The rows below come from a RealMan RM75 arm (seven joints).
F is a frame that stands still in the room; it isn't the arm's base.
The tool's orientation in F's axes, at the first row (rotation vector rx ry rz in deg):
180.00, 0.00, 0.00
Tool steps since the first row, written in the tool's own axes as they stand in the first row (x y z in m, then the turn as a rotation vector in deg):
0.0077, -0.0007, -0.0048, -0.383, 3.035, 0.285
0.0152, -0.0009, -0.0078, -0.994, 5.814, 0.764
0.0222, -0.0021, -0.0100, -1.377, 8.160, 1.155
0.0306, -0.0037, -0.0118, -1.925, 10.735, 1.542
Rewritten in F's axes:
0.0077, 0.0007, 0.0048, -0.383, -3.035, -0.285
0.0152, 0.0009, 0.0078, -0.994, -5.814, -0.764
0.0222, 0.0021, 0.0100, -1.377, -8.160, -1.155
0.0306, 0.0037, 0.0118, -1.925, -10.735, -1.542

